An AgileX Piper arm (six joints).
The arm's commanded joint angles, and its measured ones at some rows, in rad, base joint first. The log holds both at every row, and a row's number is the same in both.
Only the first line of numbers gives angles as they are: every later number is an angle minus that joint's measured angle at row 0.
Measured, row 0:
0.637 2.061 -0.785 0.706 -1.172 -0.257
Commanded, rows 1 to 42:
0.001 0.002 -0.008 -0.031 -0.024 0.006
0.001 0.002 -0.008 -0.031 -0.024 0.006
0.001 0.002 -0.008 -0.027 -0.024 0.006
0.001 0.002 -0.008 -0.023 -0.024 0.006
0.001 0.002 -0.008 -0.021 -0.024 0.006
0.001 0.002 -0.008 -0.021 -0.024 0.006
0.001 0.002 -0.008 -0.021 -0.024 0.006
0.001 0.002 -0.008 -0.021 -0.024 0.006
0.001 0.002 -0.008 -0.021 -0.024 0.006
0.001 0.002 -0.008 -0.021 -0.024 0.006
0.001 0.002 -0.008 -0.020 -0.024 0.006
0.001 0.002 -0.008 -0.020 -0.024 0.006
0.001 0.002 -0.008 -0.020 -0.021 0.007
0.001 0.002 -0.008 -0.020 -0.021 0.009
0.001 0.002 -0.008 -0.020 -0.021 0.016
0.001 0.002 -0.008 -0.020 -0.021 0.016
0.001 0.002 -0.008 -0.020 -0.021 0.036
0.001 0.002 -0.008 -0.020 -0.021 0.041
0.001 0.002 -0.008 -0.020 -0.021 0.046
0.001 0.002 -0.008 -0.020 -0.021 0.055
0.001 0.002 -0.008 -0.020 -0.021 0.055
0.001 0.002 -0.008 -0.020 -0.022 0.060
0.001 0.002 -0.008 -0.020 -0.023 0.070
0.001 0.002 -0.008 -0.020 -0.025 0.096
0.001 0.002 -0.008 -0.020 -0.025 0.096
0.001 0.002 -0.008 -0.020 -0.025 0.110
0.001 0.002 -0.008 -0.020 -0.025 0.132
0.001 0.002 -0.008 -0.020 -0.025 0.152
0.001 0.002 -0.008 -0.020 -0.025 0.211
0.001 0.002 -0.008 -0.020 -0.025 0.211
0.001 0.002 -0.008 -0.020 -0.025 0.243
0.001 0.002 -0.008 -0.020 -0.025 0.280
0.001 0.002 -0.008 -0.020 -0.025 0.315
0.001 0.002 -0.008 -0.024 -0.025 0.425
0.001 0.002 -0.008 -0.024 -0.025 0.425
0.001 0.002 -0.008 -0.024 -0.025 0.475
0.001 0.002 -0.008 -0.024 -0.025 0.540
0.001 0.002 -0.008 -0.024 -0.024 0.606
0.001 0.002 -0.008 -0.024 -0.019 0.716
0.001 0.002 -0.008 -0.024 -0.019 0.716
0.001 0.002 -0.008 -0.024 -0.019 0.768
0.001 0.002 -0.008 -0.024 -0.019 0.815
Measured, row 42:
0.000 0.002 0.000 0.008 -0.003 0.654
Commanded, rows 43 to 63:
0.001 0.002 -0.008 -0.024 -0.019 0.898
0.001 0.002 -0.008 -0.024 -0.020 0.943
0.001 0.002 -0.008 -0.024 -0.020 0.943
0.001 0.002 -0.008 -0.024 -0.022 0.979
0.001 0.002 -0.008 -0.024 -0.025 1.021
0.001 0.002 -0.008 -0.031 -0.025 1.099
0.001 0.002 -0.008 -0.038 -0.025 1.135
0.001 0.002 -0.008 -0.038 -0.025 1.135
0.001 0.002 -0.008 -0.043 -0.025 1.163
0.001 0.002 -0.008 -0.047 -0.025 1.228
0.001 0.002 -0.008 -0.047 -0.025 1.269
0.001 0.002 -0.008 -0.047 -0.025 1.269
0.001 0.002 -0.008 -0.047 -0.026 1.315
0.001 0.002 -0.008 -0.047 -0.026 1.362
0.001 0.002 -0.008 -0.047 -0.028 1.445
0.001 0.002 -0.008 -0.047 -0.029 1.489
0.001 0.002 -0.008 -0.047 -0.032 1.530
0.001 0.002 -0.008 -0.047 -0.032 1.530
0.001 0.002 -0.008 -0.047 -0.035 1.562
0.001 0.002 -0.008 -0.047 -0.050 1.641
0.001 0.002 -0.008 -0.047 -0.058 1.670
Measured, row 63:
-0.001 0.009 0.003 0.013 -0.009 1.561
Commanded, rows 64 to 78:
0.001 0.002 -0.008 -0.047 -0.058 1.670
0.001 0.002 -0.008 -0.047 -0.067 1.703
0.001 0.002 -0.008 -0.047 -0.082 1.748
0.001 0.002 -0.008 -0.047 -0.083 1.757
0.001 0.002 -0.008 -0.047 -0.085 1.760
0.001 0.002 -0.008 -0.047 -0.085 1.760
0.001 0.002 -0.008 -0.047 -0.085 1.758
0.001 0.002 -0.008 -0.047 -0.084 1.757
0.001 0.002 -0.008 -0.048 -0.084 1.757
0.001 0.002 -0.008 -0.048 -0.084 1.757
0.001 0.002 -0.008 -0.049 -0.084 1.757
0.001 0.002 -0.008 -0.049 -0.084 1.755
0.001 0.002 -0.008 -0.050 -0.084 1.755
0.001 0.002 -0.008 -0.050 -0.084 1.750
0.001 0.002 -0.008 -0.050 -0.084 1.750
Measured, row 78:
-0.001 0.010 0.003 0.014 -0.008 1.749
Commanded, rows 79 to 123:
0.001 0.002 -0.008 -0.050 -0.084 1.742
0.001 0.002 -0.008 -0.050 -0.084 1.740
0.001 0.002 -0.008 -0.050 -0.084 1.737
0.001 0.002 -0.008 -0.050 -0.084 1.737
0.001 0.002 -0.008 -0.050 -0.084 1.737
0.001 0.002 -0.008 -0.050 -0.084 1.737
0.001 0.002 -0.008 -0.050 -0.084 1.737
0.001 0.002 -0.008 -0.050 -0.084 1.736
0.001 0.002 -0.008 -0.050 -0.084 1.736
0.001 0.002 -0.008 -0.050 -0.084 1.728
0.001 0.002 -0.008 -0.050 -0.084 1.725
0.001 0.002 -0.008 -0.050 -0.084 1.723
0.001 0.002 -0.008 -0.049 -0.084 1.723
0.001 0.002 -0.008 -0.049 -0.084 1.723
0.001 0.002 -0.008 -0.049 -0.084 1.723
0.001 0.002 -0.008 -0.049 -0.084 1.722
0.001 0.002 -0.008 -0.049 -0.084 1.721
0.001 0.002 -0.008 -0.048 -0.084 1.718
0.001 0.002 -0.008 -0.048 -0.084 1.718
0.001 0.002 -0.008 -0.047 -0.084 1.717
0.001 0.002 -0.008 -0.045 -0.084 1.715
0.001 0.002 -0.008 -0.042 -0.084 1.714
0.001 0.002 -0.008 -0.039 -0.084 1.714
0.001 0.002 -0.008 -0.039 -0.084 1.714
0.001 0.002 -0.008 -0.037 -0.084 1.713
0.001 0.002 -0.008 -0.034 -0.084 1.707
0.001 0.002 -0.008 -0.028 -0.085 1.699
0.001 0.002 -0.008 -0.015 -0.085 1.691
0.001 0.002 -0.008 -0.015 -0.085 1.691
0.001 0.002 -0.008 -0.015 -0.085 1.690
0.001 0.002 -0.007 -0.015 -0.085 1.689
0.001 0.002 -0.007 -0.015 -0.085 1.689
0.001 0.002 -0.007 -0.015 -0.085 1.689
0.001 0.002 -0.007 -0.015 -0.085 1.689
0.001 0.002 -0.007 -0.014 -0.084 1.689
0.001 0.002 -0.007 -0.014 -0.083 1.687
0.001 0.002 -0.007 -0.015 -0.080 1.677
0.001 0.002 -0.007 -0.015 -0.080 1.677
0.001 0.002 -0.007 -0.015 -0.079 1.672
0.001 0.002 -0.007 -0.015 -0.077 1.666
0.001 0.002 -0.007 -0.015 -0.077 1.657
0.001 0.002 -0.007 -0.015 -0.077 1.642
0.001 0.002 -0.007 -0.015 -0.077 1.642
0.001 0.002 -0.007 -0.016 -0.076 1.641
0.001 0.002 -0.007 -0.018 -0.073 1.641
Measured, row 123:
0.000 0.009 0.003 -0.001 -0.033 1.667
